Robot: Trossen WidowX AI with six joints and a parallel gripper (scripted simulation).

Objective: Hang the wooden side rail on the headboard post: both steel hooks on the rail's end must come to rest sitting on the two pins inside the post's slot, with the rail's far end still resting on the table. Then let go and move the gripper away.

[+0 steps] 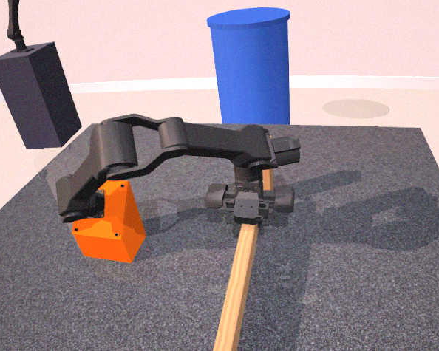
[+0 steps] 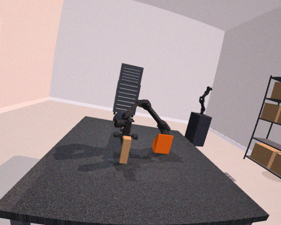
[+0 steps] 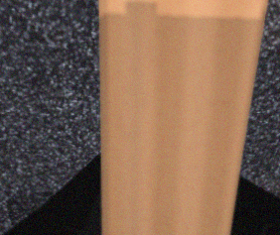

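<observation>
Right now the wooden headboard post is 150 mm to the left of my gripper tip, 40 mm above it and 20 mm ahead of it.
</observation>
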